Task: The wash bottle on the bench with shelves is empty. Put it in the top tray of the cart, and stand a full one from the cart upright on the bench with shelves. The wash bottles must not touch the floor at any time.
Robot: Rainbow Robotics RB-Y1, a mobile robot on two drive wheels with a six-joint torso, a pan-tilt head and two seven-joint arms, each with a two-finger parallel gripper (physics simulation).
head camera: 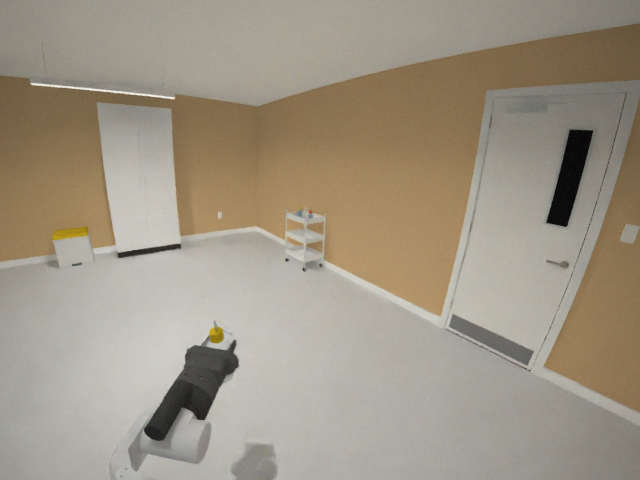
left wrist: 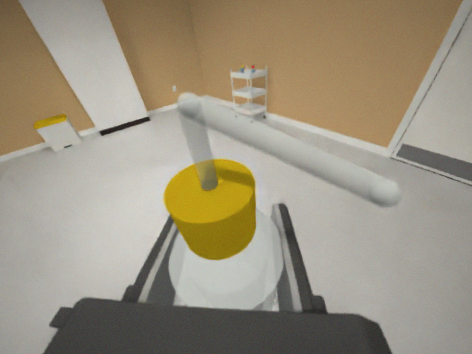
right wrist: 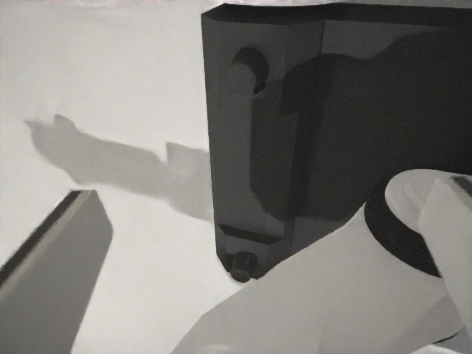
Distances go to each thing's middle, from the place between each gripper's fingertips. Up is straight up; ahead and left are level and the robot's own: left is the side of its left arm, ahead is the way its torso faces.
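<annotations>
The clear wash bottle with yellow cap (left wrist: 227, 254) is 30 mm behind my left hand.
Counted from my right hand, that same clear wash bottle with yellow cap is 450 mm ahead, 420 mm to the left and 490 mm above.
</annotations>
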